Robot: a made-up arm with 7 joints.
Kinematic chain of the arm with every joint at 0, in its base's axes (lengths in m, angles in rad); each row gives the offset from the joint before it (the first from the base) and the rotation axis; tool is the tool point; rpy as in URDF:
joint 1: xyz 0 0 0.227 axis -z
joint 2: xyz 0 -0.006 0.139 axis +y
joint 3: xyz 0 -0.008 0.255 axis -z
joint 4: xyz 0 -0.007 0.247 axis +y
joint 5: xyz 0 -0.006 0.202 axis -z
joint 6: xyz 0 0 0.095 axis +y
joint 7: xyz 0 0 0.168 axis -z
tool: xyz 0 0 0 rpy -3.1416 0 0
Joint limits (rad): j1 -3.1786..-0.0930 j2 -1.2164..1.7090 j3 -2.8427..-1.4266 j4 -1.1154..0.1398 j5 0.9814..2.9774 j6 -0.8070..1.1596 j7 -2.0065..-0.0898
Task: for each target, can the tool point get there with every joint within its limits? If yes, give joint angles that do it. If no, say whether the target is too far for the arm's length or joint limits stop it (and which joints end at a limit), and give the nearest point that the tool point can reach.
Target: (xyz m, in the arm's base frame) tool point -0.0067 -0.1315 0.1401
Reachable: no: joint limits stop it (at a limit: joint 1, joint 2, joint 4, joint 5, joint 6) | nearest point 0.4883 -0.1502 -0.0550 | short by 0.532 m
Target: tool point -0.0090 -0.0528 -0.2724
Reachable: no: joint limits stop it (at a limit: joint 1, joint 2, joint 3, joint 4, joint 6) | nearest point -0.4758 0.0464 -0.0967 | short by 0.509 m
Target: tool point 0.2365 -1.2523 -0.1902
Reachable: no: too far | nearest point 0.1668 -0.8834 0.5158 | short by 0.800 m
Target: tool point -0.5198 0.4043 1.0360
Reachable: yes | joints -2.8361 0.7576 -1.5857 -0.5203 2.1055 -0.1963 -1.4360
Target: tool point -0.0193 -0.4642 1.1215
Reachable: yes | joints -1.0194 -0.7267 -2.5689 -0.8247 2.1260 -0.6293 -0.7961
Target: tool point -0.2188 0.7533 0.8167
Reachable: yes | joints -2.0706 0.9214 -1.8141 -0.1377 2.7457 0.9020 -0.8083
